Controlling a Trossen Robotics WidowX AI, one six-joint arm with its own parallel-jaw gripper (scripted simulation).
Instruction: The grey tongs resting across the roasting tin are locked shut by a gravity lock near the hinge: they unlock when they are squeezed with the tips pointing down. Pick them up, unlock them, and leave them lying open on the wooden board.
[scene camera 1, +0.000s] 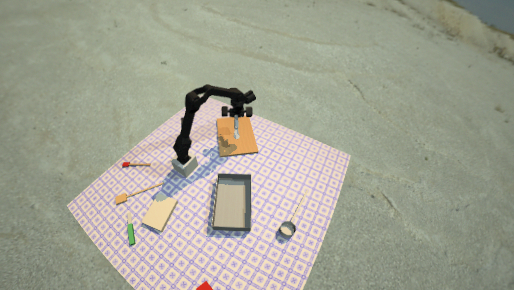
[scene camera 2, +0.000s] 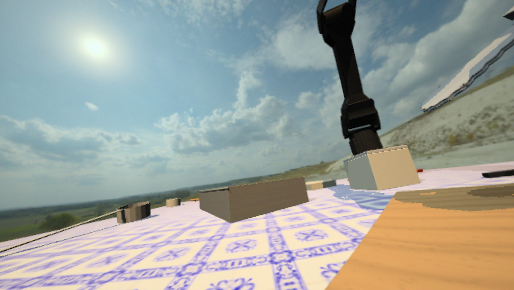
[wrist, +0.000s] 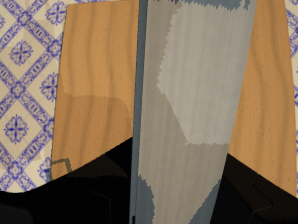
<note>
The pictures show: the gripper, a wooden board and a grey roasting tin.
</note>
